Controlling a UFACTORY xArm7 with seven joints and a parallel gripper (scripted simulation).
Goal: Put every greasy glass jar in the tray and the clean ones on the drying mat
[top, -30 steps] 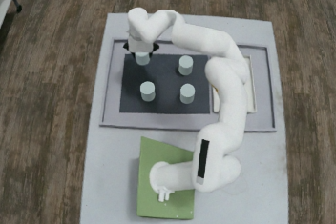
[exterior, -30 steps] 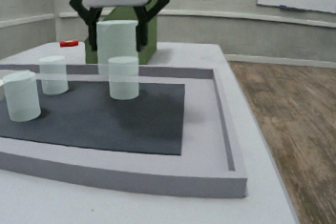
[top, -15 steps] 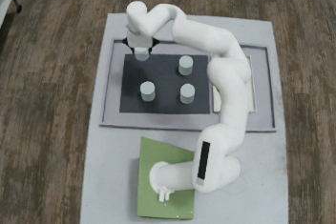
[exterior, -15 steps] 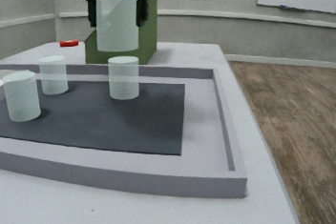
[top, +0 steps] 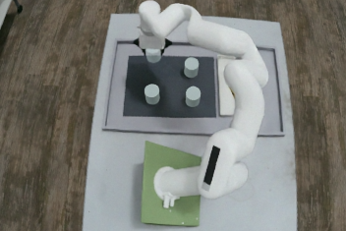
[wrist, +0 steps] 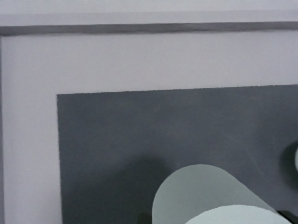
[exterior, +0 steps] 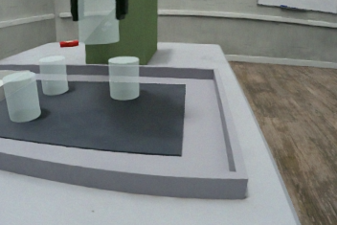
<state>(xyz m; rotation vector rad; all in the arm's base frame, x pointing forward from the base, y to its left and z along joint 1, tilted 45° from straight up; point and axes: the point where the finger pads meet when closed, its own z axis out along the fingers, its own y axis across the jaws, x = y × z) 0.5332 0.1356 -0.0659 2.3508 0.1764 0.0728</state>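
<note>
The cream tray lies 390 mm to the right of my hand, 180 mm below it and 10 mm behind it. The rest, counted from my hand: dark drying mat 190 mm below, 80 mm to the right, 50 mm behind; then small red object 740 mm behind, 550 mm to the right, 170 mm below.
</note>
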